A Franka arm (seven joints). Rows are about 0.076 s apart.
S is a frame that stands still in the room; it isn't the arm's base.
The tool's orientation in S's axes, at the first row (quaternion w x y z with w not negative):
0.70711 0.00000 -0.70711 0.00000
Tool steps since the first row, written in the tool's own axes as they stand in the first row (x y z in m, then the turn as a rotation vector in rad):
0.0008 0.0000 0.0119 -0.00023 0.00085 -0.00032
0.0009 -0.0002 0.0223 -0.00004 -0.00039 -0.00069
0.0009 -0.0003 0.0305 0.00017 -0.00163 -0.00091
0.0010 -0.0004 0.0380 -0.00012 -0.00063 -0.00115
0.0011 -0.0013 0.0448 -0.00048 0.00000 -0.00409
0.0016 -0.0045 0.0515 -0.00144 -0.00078 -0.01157
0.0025 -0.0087 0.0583 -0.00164 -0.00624 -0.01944
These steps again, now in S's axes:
-0.0119 0.0000 0.0008 0.00032 0.00085 -0.00023
-0.0223 -0.0002 0.0009 0.00069 -0.00039 -0.00004
-0.0305 -0.0003 0.0009 0.00091 -0.00163 0.00017
-0.0380 -0.0004 0.0010 0.00115 -0.00063 -0.00012
-0.0448 -0.0013 0.0011 0.00409 0.00000 -0.00048
-0.0515 -0.0045 0.0016 0.01157 -0.00078 -0.00144
-0.0583 -0.0087 0.0025 0.01944 -0.00624 -0.00164

